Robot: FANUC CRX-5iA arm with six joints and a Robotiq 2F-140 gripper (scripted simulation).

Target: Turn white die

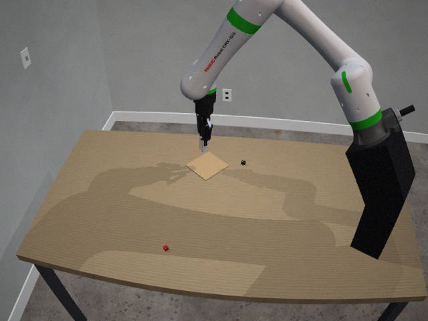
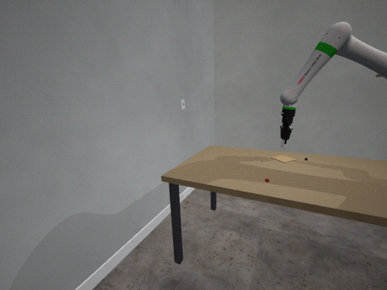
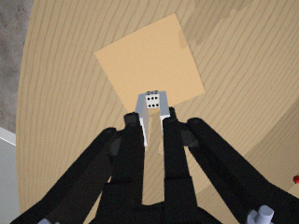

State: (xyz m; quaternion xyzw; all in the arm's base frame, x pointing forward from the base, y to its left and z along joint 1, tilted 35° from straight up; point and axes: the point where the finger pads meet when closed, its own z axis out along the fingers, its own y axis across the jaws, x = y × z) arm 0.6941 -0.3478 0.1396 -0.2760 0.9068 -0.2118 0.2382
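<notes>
The white die is 3 cm below my hand. The rest, counted from my hand: tan mat (13 cm below, 1 cm to the right, 1 cm behind); black die (17 cm behind, 12 cm below, 2 cm to the right); red die (48 cm to the left, 12 cm below, 12 cm ahead).
</notes>
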